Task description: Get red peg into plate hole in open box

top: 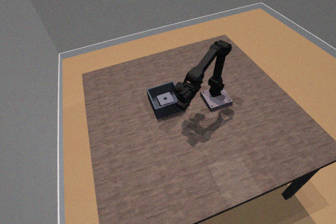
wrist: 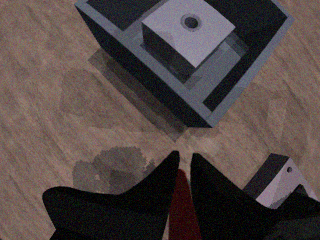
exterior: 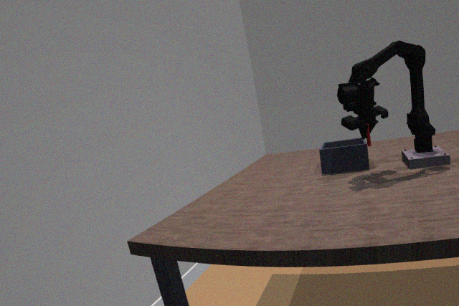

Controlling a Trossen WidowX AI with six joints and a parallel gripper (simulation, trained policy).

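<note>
Now: the pale plate 120 mm to the right of my gripper tip, 100 mm ahead of it and 80 mm below it. The rest, counted from my gripper tip: red peg: 20 mm to the left, 20 mm behind, 10 mm above; box: 120 mm to the right, 100 mm below, 100 mm ahead.
</note>
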